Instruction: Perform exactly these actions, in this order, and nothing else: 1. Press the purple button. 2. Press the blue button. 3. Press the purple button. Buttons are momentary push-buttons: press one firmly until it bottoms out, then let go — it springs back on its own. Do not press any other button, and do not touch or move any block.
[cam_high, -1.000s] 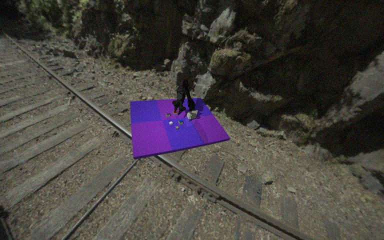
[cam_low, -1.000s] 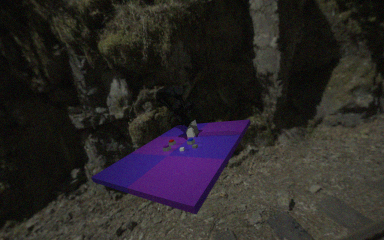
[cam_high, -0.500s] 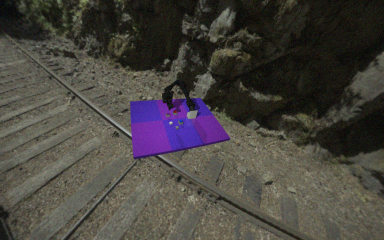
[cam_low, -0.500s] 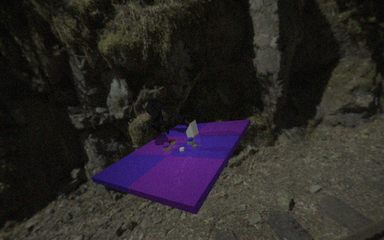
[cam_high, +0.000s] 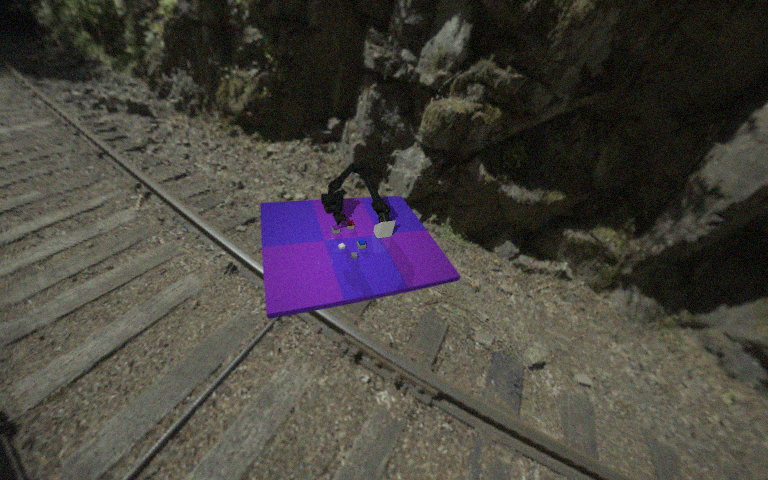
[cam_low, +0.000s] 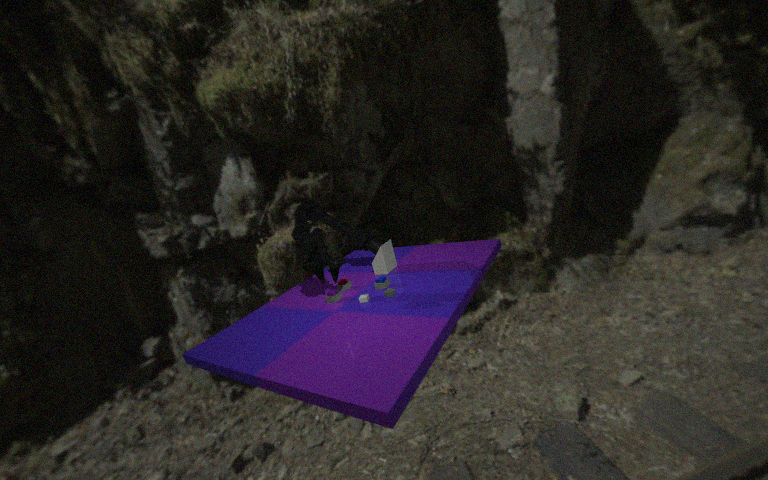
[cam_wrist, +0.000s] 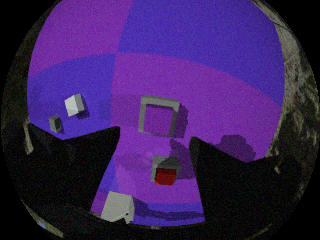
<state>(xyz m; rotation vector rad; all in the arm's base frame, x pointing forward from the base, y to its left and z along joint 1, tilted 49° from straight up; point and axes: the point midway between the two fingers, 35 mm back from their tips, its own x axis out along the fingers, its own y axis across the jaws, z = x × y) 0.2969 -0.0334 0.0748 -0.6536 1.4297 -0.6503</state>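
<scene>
Right now my gripper tip is 160 mm to the right of the blue button, 120 mm past it and 40 mm above it. The rest, counted from my gripper tip: red button: 100 mm behind, 40 mm below, 30 mm to the right; then white block: 150 mm to the left, 70 mm below.
</scene>
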